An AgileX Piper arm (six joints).
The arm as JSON. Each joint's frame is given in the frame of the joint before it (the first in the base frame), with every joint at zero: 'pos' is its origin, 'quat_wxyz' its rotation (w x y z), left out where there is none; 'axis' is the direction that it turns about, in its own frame. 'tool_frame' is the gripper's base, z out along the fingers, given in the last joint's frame.
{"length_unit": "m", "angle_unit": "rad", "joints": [
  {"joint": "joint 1", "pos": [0.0, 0.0, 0.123], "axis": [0.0, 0.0, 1.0]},
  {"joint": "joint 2", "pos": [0.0, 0.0, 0.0], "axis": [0.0, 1.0, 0.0]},
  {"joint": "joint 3", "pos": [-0.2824, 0.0, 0.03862], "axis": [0.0, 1.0, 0.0]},
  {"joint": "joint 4", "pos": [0.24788, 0.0, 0.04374], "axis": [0.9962, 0.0, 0.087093]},
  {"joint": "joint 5", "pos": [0.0, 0.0, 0.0], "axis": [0.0, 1.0, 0.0]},
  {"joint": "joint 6", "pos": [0.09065, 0.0, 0.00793], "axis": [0.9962, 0.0, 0.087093]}
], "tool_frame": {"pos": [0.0, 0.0, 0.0], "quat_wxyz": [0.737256, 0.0, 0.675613, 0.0]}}
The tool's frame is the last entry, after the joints.
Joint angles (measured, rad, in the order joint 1, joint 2, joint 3, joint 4, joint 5, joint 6), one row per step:
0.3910 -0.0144 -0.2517 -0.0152 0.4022 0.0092
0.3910 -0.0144 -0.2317 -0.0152 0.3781 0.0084
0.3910 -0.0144 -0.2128 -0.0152 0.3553 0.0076
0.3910 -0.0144 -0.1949 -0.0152 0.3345 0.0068
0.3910 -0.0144 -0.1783 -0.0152 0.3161 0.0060
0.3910 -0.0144 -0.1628 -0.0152 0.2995 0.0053
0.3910 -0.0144 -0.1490 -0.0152 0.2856 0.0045
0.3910 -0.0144 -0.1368 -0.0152 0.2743 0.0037
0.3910 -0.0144 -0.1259 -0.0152 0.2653 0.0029
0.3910 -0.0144 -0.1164 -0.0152 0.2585 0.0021
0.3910 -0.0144 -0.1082 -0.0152 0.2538 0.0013
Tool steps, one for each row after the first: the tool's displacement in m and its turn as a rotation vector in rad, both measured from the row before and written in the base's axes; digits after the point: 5 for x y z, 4 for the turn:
0.00195 0.00084 -0.00420 0.0007 -0.0041 0.0004
0.00176 0.00076 -0.00401 0.0006 -0.0039 0.0004
0.00159 0.00069 -0.00390 0.0003 -0.0030 0.0003
0.00141 0.00061 -0.00372 -0.0001 -0.0020 0.0003
0.00126 0.00054 -0.00355 -0.0003 -0.0013 0.0003
0.00108 0.00046 -0.00326 -0.0008 -0.0004 0.0002
0.00092 0.00039 -0.00299 -0.0011 0.0005 0.0002
0.00079 0.00034 -0.00278 -0.0015 0.0014 0.0002
0.00066 0.00028 -0.00252 -0.0018 0.0022 0.0001
0.00055 0.00023 -0.00229 -0.0021 0.0029 0.0001

